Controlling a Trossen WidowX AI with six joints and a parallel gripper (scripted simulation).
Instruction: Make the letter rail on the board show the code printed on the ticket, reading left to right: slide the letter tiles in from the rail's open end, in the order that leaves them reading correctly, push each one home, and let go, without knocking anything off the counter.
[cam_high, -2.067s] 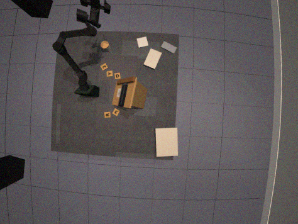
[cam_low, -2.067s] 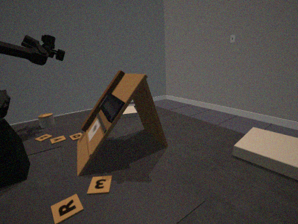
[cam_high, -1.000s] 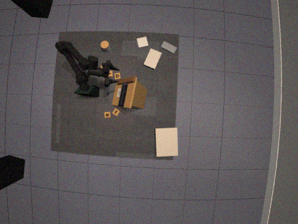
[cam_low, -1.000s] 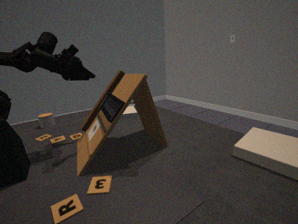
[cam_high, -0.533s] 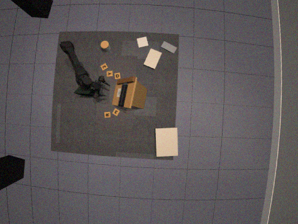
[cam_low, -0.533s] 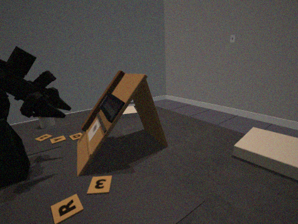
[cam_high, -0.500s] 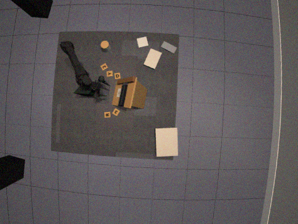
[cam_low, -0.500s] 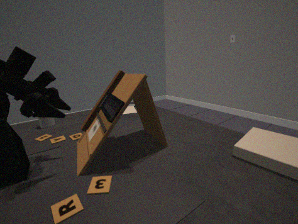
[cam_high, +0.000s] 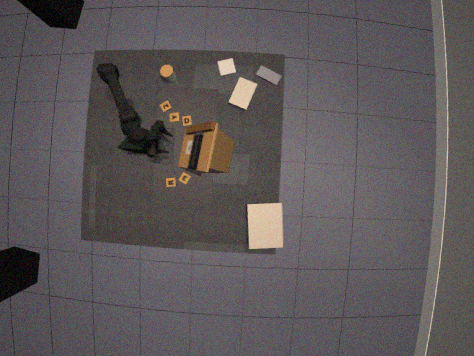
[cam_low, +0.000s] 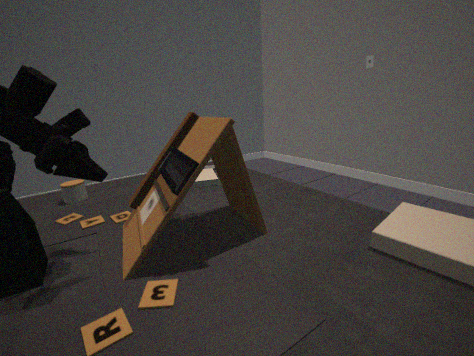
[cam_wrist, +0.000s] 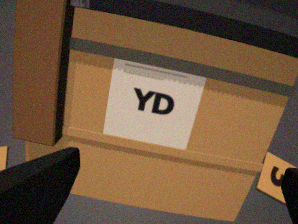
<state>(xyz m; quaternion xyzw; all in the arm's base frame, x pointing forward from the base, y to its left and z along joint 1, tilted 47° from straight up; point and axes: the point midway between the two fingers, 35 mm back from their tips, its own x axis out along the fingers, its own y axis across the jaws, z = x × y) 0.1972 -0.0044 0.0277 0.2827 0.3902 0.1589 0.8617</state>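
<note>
My gripper tip is now 190 mm to the right of the letter tile d and 170 mm above it. Round my gripper tip: white ticket 80 mm ahead, 10 mm to the left, 80 mm below; small round pot 170 mm behind, 460 mm to the left, 140 mm below; letter tile 60 mm ahead, 170 mm to the right, 170 mm below.
</note>
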